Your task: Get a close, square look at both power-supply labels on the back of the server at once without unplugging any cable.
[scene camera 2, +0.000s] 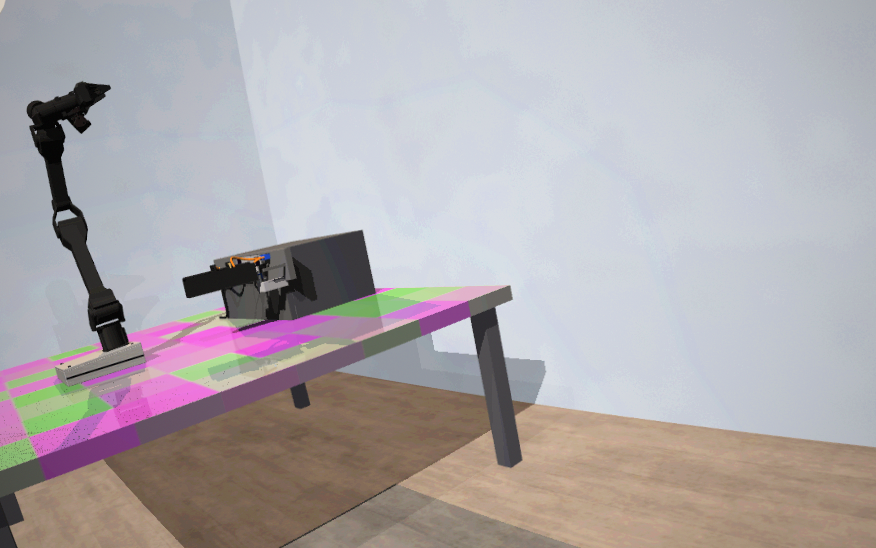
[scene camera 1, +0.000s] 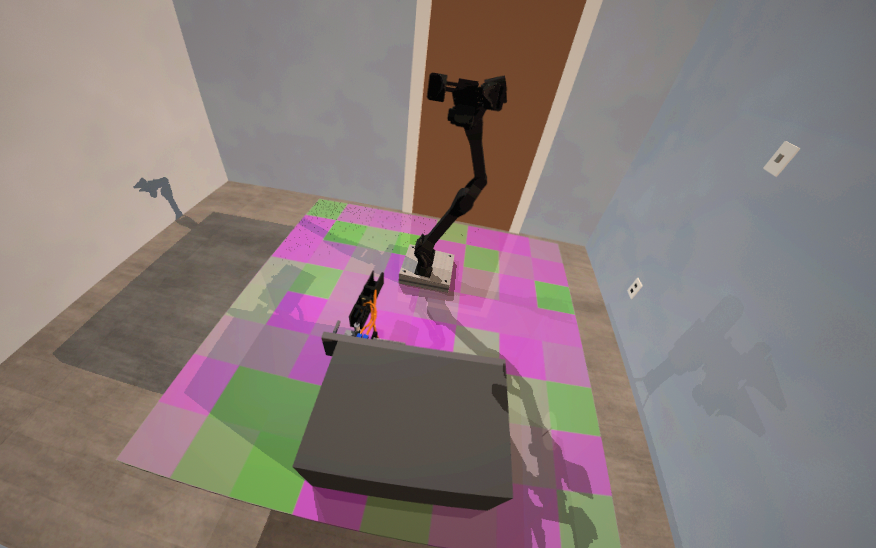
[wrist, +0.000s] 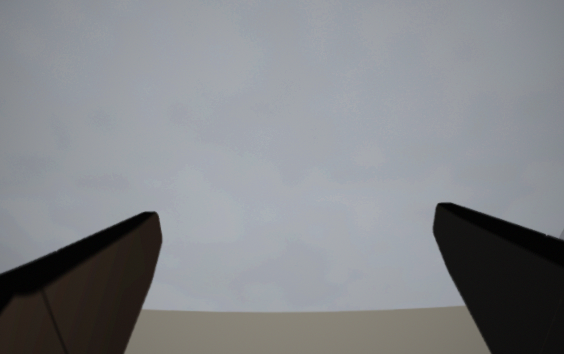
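Seen in the pictures: gripper, fingertip midpoint: [scene camera 2: 107, 90] [scene camera 1: 463, 89] [wrist: 298, 222]; arm's base, origin of the base link: [scene camera 2: 115, 347] [scene camera 1: 423, 270].
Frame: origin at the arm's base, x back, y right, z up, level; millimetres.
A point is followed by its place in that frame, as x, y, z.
Observation:
The server [scene camera 1: 413, 413] @[-625, -84, 159] [scene camera 2: 332, 277] @[-634, 136, 39] is a dark grey box on the table. Its face toward the arm's base bears orange cables [scene camera 1: 374, 310] @[-369, 85, 162] [scene camera 2: 242, 259] @[-388, 80, 152], a blue part [scene camera 2: 265, 256] @[-449, 106, 146] and a black slotted bar [scene camera 1: 359, 306] @[-351, 136, 143] [scene camera 2: 216, 281] @[-272, 150, 114] that sticks out toward the arm's side. The power-supply labels cannot be made out in any view. My gripper [scene camera 1: 466, 91] @[-141, -48, 699] [scene camera 2: 107, 87] @[-141, -48, 699] [wrist: 298, 222] @[-141, -48, 699] is open with nothing between its fingers. It is raised high above the table, well apart from the server. The wrist view shows a pale blue-grey wall and a beige strip between the fingers; the server does not show there.
The arm's base plate [scene camera 1: 426, 279] @[-45, -21, -1] [scene camera 2: 102, 366] @[60, 92, -24] stands on the pink and green checkered table [scene camera 1: 568, 407] @[-436, -563, -47] [scene camera 2: 387, 339] @[-441, 642, -66], facing the server's cabled side. A brown door [scene camera 1: 503, 38] is behind the arm. Walls stand around the table, one with an outlet [scene camera 1: 635, 288].

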